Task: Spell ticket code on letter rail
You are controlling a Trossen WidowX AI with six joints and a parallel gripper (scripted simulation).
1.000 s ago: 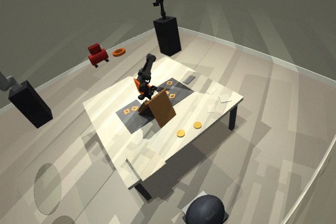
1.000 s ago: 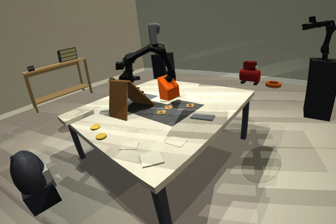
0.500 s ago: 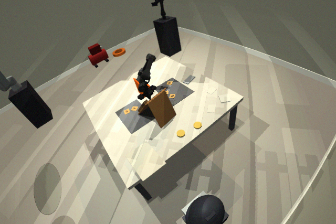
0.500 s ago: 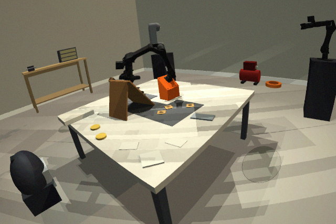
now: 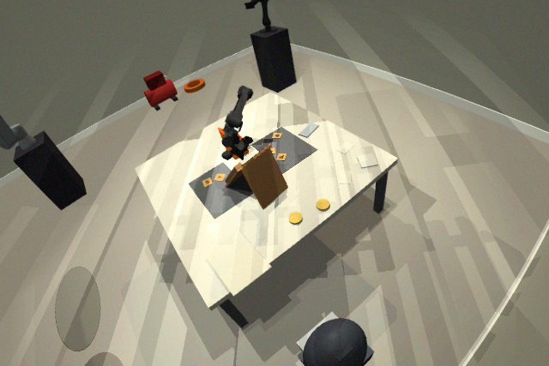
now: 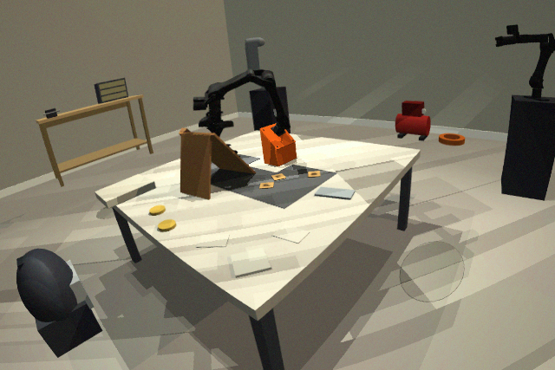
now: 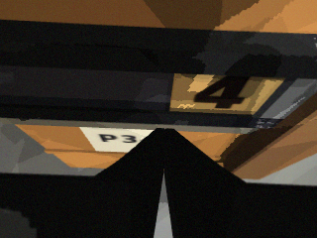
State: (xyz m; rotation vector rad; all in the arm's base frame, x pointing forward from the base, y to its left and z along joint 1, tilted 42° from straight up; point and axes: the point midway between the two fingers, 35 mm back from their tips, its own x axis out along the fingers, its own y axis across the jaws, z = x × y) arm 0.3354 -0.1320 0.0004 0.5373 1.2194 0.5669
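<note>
The letter tile lies 30 mm to the right of my gripper tip, 20 mm below it and 20 mm ahead of it. The rest, counted from my gripper tip: pale stone block 390 mm ahead, 360 mm to the right, 170 mm below; then dark mat 190 mm below, 140 mm behind, 90 mm to the left; then white ticket 100 mm below, 40 mm behind, 20 mm to the left.
</note>
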